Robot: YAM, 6 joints.
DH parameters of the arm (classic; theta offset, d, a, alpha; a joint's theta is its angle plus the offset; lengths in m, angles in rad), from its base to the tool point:
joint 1: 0 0.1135 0.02 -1.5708
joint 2: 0 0 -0.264 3.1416
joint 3: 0.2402 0 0.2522 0
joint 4: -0.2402 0 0.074 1.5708
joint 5: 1.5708 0 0 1.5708
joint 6: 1.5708 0.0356 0 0
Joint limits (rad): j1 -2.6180..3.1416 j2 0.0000..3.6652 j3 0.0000..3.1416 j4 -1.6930..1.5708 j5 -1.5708..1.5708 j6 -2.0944..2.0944
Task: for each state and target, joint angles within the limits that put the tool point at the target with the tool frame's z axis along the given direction. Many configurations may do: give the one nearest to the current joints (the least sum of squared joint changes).
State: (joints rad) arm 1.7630 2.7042 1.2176 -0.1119 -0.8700 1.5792
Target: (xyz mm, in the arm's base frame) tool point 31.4 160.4 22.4 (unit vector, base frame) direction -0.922 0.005 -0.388
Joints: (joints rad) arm 1.1896 2.1333 0.5644 -0.7190 -1.0302 1.5792
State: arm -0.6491 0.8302 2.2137 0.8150 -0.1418 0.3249
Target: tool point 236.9 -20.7 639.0 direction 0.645 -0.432 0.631
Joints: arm -0.0249 1.4712 2.0784 0.1591 0.4286 0.3249
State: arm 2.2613 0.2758 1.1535 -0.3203 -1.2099 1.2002
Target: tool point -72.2 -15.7 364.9 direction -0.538 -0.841 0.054
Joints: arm 2.8792 0.3665 0.7235 -0.1798 -1.2595 1.2002
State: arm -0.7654 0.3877 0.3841 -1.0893 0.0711 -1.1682
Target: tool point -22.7 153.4 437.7 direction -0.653 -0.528 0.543
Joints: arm -1.5740 0.0020 1.2527 -0.4533 0.7093 -1.1682
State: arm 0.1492 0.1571 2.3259 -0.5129 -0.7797 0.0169
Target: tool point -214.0 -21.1 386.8 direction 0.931 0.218 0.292
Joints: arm 0.1163 0.0021 1.6370 -1.3367 -0.1088 0.0169
